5 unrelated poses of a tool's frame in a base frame.
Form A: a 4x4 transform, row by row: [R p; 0 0 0 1], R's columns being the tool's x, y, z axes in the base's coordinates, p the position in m. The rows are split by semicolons.
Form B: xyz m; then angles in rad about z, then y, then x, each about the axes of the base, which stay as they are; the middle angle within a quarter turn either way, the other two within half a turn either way. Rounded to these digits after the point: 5 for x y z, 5 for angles.
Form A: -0.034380 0.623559 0.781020 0.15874; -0.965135 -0.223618 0.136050 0.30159; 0.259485 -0.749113 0.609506 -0.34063; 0 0 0 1
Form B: 0.15874 0.30159 -0.34063 -1.62588 0.89630 -0.21961
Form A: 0.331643 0.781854 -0.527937 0.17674; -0.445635 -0.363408 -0.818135 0.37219; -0.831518 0.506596 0.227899 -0.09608; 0 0 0 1
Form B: 0.17674 0.37219 -0.09608 -1.16962 -0.55617 1.29912
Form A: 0.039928 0.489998 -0.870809 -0.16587; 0.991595 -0.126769 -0.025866 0.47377; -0.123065 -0.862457 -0.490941 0.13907; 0 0 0 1
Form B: -0.16587 0.47377 0.13907 -1.48949 -1.05685 3.08896
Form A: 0.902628 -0.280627 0.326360 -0.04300; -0.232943 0.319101 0.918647 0.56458; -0.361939 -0.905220 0.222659 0.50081; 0 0 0 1
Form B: -0.04300 0.56458 0.50081 0.30143 0.33245 -1.33300
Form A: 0.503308 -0.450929 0.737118 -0.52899; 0.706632 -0.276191 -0.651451 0.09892; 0.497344 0.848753 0.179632 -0.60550; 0 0 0 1
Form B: -0.52899 0.09892 -0.60550 0.73056 0.82880 1.30174
